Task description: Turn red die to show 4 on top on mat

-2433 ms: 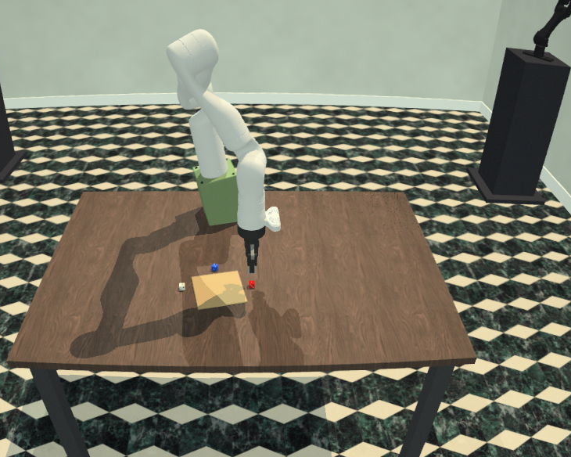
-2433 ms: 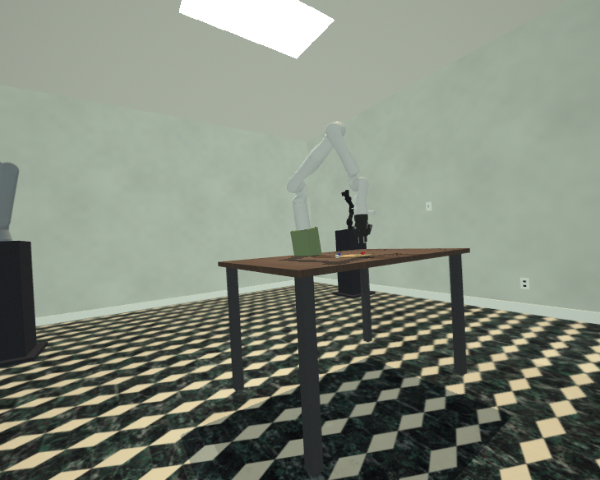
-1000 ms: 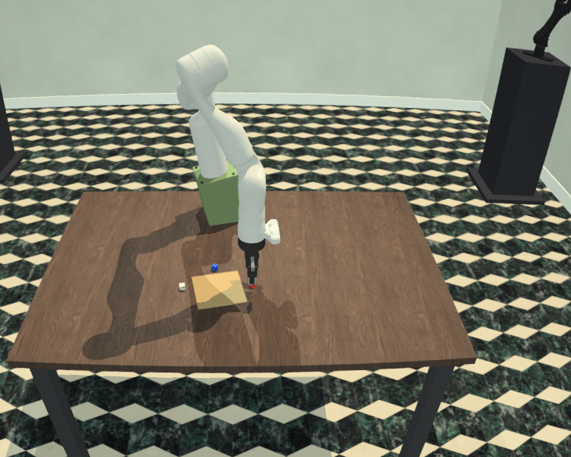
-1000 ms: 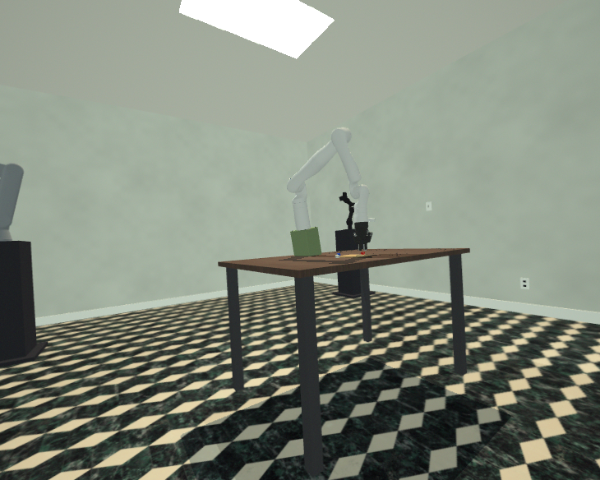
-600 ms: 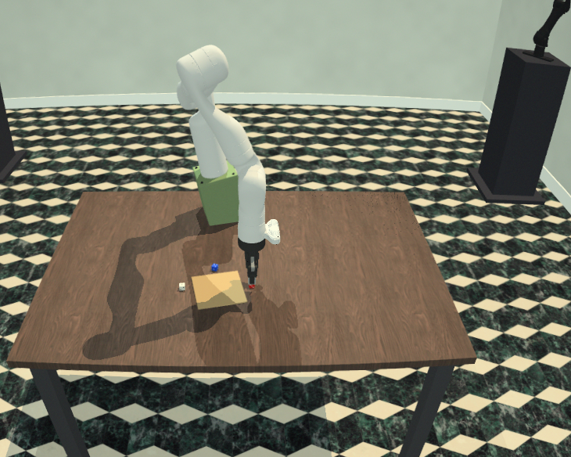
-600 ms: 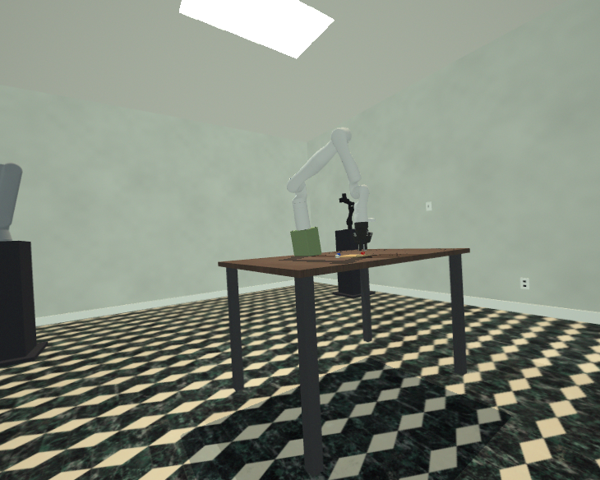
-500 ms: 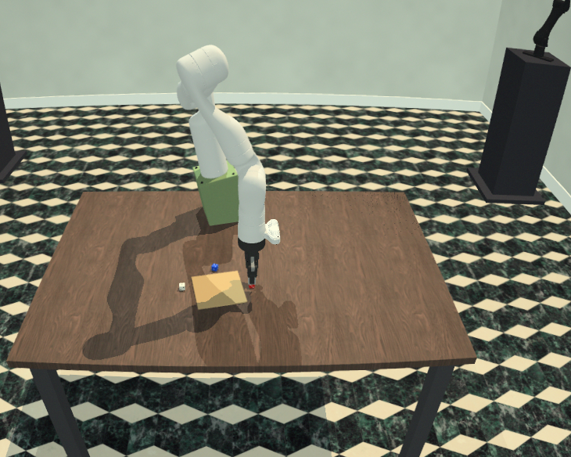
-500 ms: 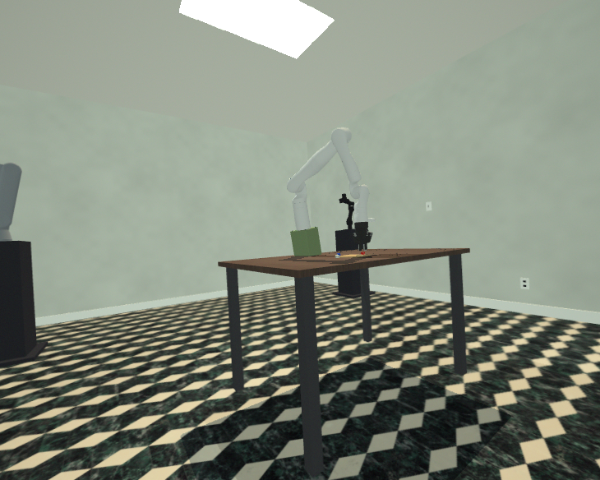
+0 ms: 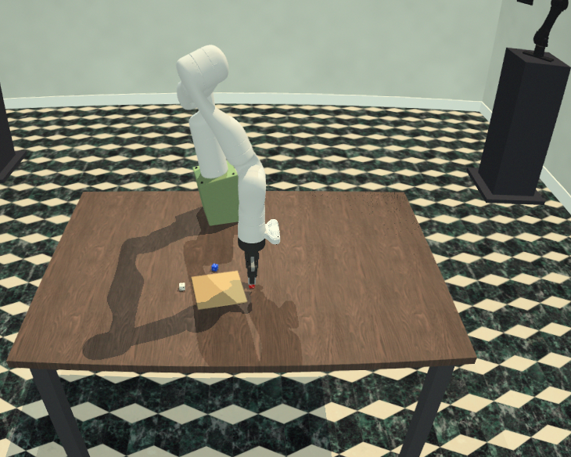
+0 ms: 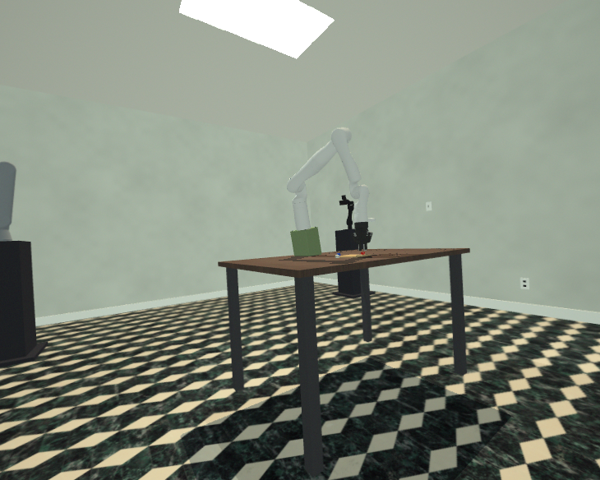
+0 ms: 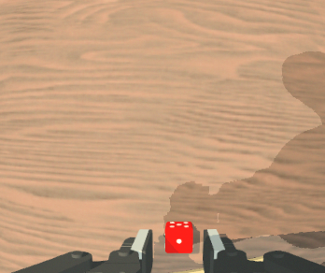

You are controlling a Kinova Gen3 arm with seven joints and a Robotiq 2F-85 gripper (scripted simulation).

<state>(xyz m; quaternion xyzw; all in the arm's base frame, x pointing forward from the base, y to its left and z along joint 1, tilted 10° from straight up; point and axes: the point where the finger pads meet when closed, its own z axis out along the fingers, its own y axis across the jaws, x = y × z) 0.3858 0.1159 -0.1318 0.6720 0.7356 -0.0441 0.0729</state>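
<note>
Right now the red die is 30 mm below my hand. From my hand the other things lie so: mat: 100 mm to the right, 40 mm below, 20 mm ahead; white die: 200 mm to the right, 30 mm below, 20 mm ahead; blue die: 110 mm to the right, 70 mm behind, 30 mm below.
</note>
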